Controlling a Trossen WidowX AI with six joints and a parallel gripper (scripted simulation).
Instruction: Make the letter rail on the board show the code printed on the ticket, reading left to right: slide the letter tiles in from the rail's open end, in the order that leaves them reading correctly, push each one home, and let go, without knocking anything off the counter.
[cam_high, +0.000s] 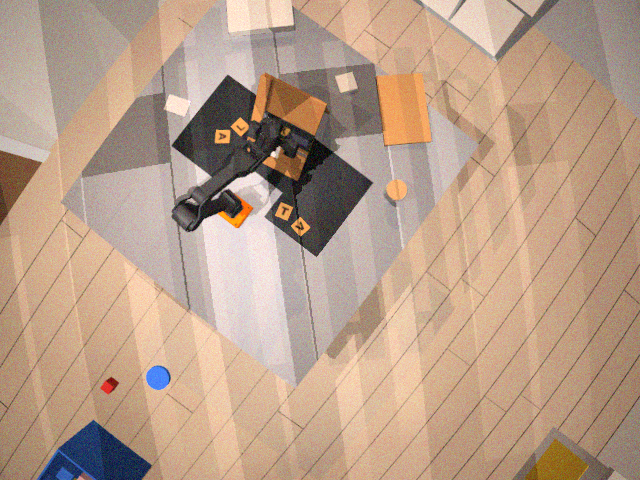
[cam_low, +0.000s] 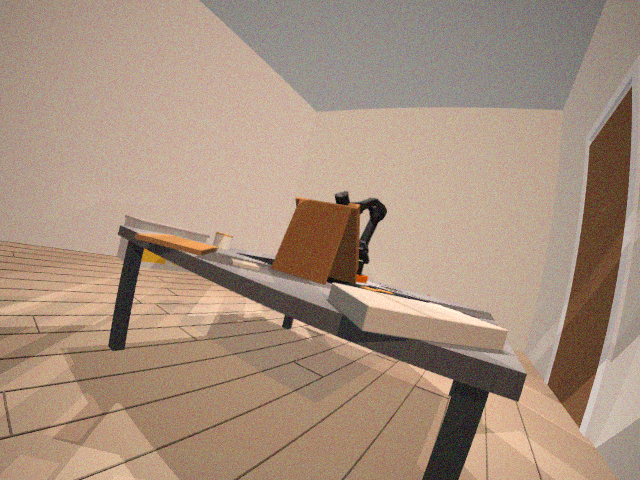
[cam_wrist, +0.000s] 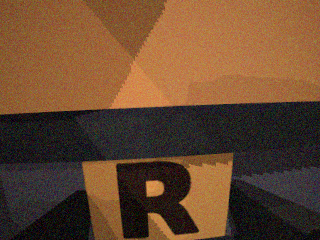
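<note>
Right now my gripper tip is 7 cm past the white ticket, 1 cm to the right of it and 8 cm above it. From my gripper tip the other things lie so: orange tile (right at my gripper tip); then black mat (14 cm behind, 1 cm to the right, 15 cm below); then small white block (36 cm ahead, 1 cm to the right, 15 cm below).
</note>
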